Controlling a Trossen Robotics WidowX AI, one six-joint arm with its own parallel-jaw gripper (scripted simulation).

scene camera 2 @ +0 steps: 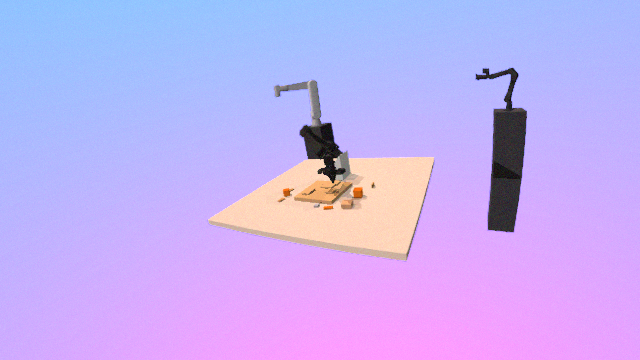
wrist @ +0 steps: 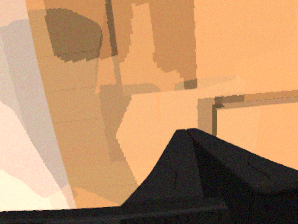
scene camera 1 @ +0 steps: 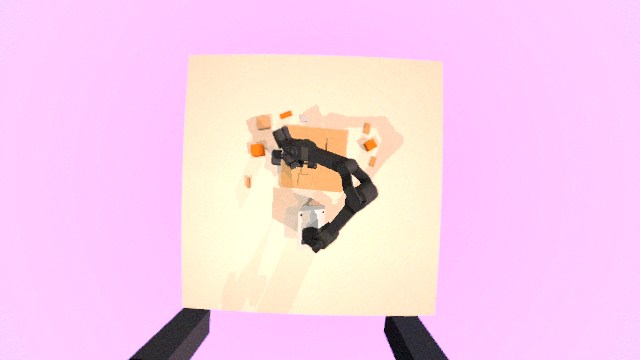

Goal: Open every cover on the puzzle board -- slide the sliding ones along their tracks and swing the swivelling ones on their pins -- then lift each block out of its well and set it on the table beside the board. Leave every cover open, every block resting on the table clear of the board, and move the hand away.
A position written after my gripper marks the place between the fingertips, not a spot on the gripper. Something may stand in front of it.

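Note:
In the wrist view there's my gripper [wrist: 185,139], shut and holding nothing, along with a tan puzzle board [wrist: 109,142]. Scene camera 1 has the board [scene camera 1: 329,180] too, and scene camera 2 also shows the board [scene camera 2: 318,196].

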